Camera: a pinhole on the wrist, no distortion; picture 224 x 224 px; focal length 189.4 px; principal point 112.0 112.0 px. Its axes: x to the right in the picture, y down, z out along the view. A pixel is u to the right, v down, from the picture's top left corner.
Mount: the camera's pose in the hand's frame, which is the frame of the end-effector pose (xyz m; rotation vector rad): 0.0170 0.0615 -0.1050 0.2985 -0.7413 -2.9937
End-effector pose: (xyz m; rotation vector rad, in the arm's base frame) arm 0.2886 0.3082 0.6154 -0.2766 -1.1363 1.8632
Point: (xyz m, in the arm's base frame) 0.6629 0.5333 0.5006
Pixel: behind the camera
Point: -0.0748 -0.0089 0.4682
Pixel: 109.9 82.3
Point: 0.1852 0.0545 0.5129
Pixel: 186.2 120.3
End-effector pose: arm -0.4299 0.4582 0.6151 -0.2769 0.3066 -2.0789
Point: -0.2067 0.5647 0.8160
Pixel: 187.7 202.0
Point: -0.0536 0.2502 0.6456
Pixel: 84.8 31.9
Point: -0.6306 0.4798 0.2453
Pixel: behind the camera
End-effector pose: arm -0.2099 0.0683 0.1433 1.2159 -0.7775 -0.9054
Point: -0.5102 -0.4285 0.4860
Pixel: outside the picture
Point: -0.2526 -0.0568 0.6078
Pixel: 32.7 17.6
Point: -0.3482 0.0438 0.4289
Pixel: 101.6 92.5
